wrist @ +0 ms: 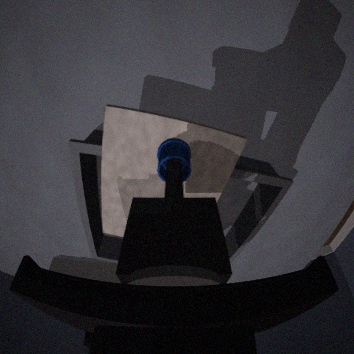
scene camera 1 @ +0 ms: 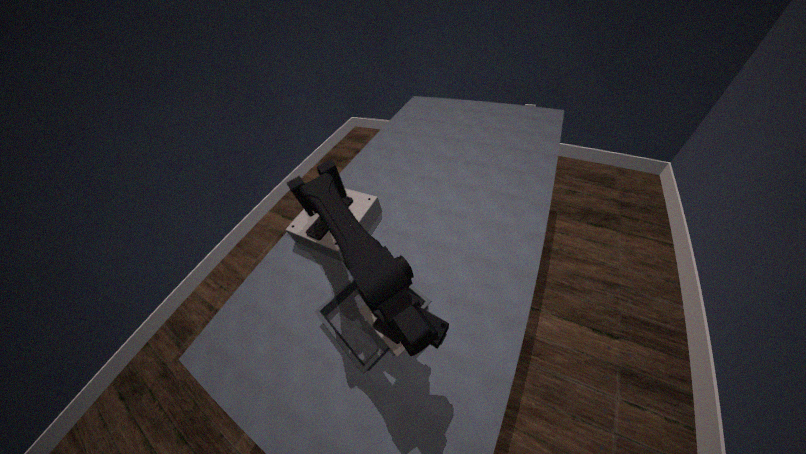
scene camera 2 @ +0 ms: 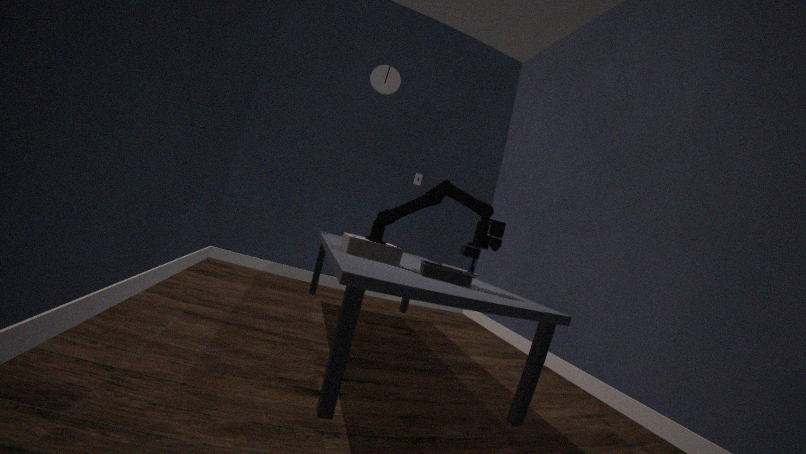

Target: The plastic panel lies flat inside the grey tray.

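Seen in the pictures: hand at its tool point: [wrist: 173,148]; arm's base at its link origin: [scene camera 2: 374,241].
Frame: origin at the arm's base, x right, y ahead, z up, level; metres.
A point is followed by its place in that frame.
Note:
The beige plastic panel [wrist: 133,158] {x 0.176, y 0.427, z -0.022 m} hangs flat on my blue suction cup [wrist: 174,158] {x 0.212, y 0.428, z -0.033 m} [scene camera 2: 472,263] {x 0.212, y 0.428, z -0.033 m}, which presses on its middle. The panel is over the grey tray [wrist: 75,175] {x 0.105, y 0.409, z -0.028 m} [scene camera 1: 337,297] {x 0.222, y 0.196, z -0.039 m} [scene camera 2: 444,273] {x 0.308, y 0.262, z -0.046 m}. It is turned a little against the tray's sides, and its far edge covers the tray's far rim. The tray's near-left and right walls show around it. In scene camera 1 my wrist hides the cup and most of the panel.
The tray stands on the grey table [scene camera 1: 479,197] {x -0.349, y 0.430, z -0.078 m} [scene camera 2: 507,302] {x 0.544, y 0.438, z -0.078 m}, near its middle. My arm's pale base block [scene camera 1: 363,204] {x -0.095, y 0.082, z 0.001 m} [scene camera 2: 371,249] {x 0.113, y -0.026, z -0.035 m} sits by the table's left edge. Wooden floor lies around the table.

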